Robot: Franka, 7 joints.
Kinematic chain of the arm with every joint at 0, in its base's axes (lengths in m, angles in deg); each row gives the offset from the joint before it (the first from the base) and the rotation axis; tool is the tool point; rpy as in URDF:
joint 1: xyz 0 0 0.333 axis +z
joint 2: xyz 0 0 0 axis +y
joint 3: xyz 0 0 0.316 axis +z
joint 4: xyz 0.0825 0 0 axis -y
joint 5: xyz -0.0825 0 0.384 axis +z
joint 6: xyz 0 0 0 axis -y
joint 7: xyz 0.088 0 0 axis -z
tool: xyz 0 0 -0.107 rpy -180 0 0
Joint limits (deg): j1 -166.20..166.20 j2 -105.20..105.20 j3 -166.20..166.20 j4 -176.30..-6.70 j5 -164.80..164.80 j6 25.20..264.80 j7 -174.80..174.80
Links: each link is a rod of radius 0.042 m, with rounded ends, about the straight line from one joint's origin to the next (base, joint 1, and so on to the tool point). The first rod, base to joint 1, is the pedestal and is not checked.
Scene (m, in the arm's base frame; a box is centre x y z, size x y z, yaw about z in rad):
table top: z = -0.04
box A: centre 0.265 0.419 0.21 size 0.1 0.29 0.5 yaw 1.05
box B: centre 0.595 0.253 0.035 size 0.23 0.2 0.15 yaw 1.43
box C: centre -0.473 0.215 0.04 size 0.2 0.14 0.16 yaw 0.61
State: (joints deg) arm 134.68 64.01 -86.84 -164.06 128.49 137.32 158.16
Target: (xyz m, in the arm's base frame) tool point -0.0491 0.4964 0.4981
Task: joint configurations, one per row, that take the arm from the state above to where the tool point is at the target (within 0.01 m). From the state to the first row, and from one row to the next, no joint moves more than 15 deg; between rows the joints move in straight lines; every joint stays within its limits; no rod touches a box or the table.
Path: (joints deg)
1: 142.56 61.90 -93.05 -167.12 124.62 147.39 146.75
2: 150.44 59.79 -99.26 -170.18 120.76 157.45 135.33
3: 158.32 57.69 -105.46 -173.24 116.89 167.52 123.92
4: 166.20 55.58 -111.67 -176.30 113.03 177.59 112.50
5: 166.20 67.98 -109.51 -161.61 116.00 181.79 123.92
6: 166.20 80.39 -107.34 -146.93 118.96 186.00 135.33
7: 166.20 92.79 -105.18 -132.24 121.93 190.21 146.75
8: 166.20 105.20 -103.01 -117.55 124.90 194.42 158.16

